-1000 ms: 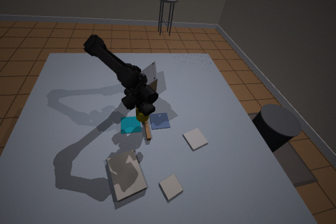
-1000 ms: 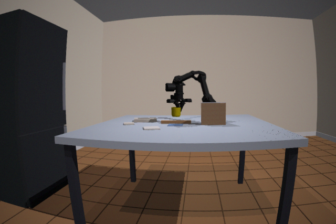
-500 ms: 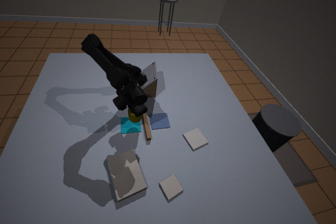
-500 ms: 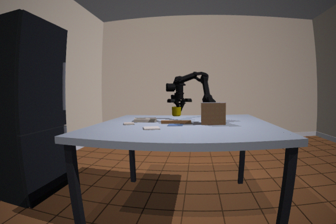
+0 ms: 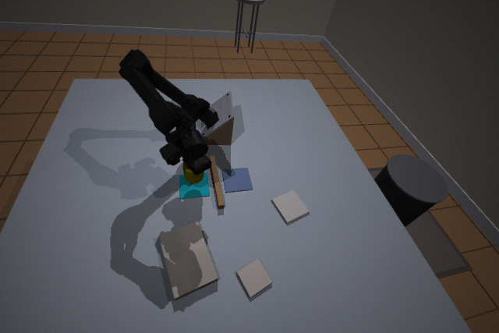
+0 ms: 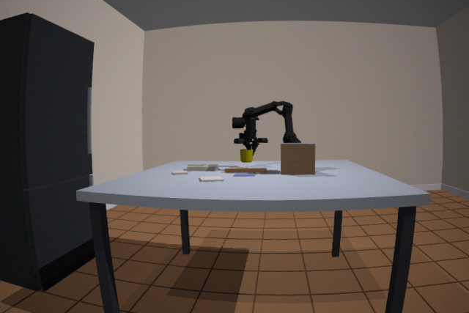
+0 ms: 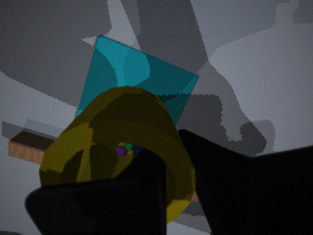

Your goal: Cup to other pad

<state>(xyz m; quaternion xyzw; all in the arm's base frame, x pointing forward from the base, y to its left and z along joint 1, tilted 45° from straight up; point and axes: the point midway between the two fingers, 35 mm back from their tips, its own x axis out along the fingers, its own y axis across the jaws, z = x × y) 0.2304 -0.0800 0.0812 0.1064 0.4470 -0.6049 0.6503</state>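
My gripper tip is now 90 mm above the teal pad, 30 mm short of it and 10 mm to the right of it. Also, from my gripper tip: blue pad: 170 mm to the left, 90 mm below, 30 mm ahead; wooden bar: 90 mm to the left, 80 mm below, 30 mm ahead; yellow cup: 20 mm ahead, 10 mm to the left.
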